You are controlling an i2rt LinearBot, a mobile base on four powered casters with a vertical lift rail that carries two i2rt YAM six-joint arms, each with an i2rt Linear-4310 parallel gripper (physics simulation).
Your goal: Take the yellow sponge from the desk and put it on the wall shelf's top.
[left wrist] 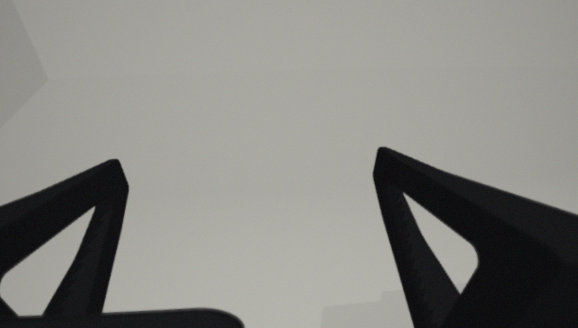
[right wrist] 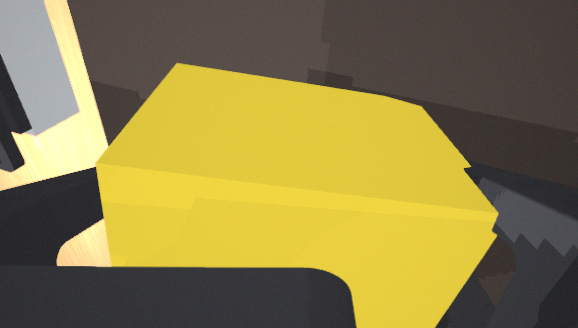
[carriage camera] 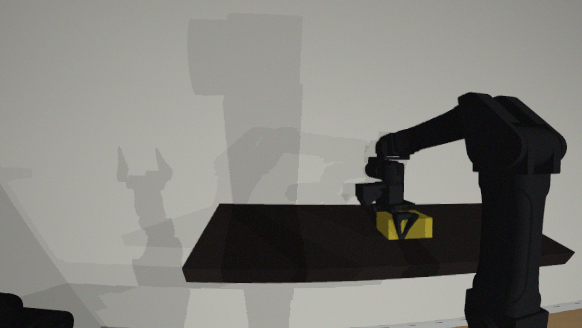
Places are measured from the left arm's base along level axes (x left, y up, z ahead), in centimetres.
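Where they show: left gripper, fingertip midpoint: (left wrist: 251,166); right gripper, fingertip midpoint: (right wrist: 289,160) (carriage camera: 391,232).
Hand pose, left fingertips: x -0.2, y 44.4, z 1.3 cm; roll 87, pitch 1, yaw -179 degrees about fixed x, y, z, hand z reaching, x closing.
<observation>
After its pixels a point has its place.
The yellow sponge (carriage camera: 424,227) @[x -73.2, y 9.9, z 24.3 cm] (right wrist: 290,135) @[x -63.7, y 8.3, z 28.5 cm] is a block held between the fingers of my right gripper (carriage camera: 394,229) @[x -66.7, y 5.3, z 27.6 cm] (right wrist: 289,160) @[x -66.7, y 5.3, z 27.6 cm], which points down. It is over the right part of the dark wall shelf (carriage camera: 250,250) @[x -26.3, y 4.0, z 23.6 cm] (right wrist: 210,35) @[x -63.3, y 4.0, z 24.0 cm]. Whether its underside touches the shelf top I cannot tell. One finger shows across the sponge's near side in the carriage view; the other is partly hidden. My left gripper (left wrist: 251,166) @[x -0.2, y 44.4, z 1.3 cm] is open and empty, facing the pale wall in the left wrist view. The desk cannot be made out.
The right arm (carriage camera: 515,210) @[x -65.0, y 28.8, z 6.6 cm] stands in front of the shelf's right part and hides some of it. The pale wall (carriage camera: 400,60) @[x -67.3, y 52.5, z 43.7 cm] (left wrist: 250,110) @[x 1.3, y 120.4, z 44.4 cm] rises behind the shelf, with shadows of the robot on it. Wooden floor (carriage camera: 567,320) @[x -244.0, y -96.0, z 34.9 cm] (right wrist: 60,150) @[x -176.3, y -96.0, z -138.2 cm] shows below and beside the shelf.
</observation>
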